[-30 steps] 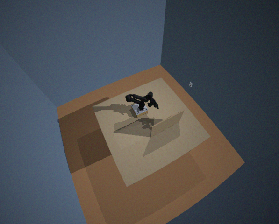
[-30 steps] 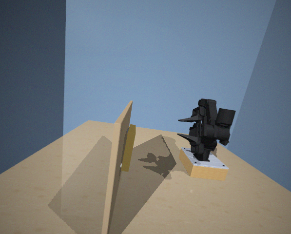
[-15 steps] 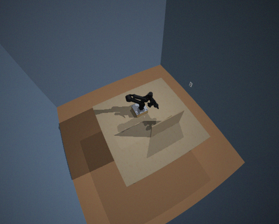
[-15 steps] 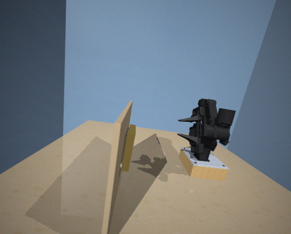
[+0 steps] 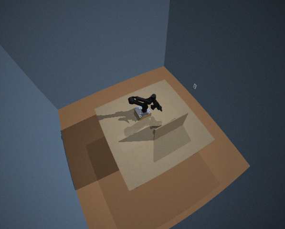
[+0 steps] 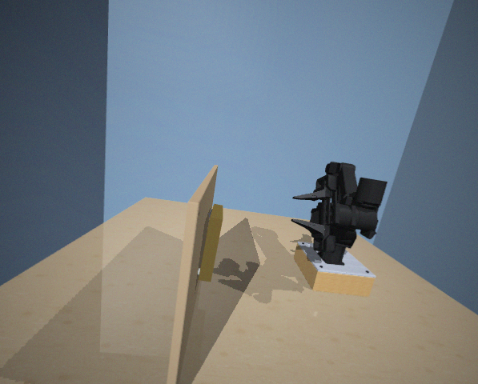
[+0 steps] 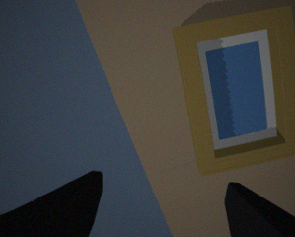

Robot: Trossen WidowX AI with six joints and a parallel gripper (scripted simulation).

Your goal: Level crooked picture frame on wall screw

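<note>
The picture frame lies 190 mm ahead of my gripper tip, 90 mm below it and 20 mm to the left of it. Round my gripper tip: wooden wall panel: 200 mm ahead, 100 mm below, 10 mm to the left.
</note>
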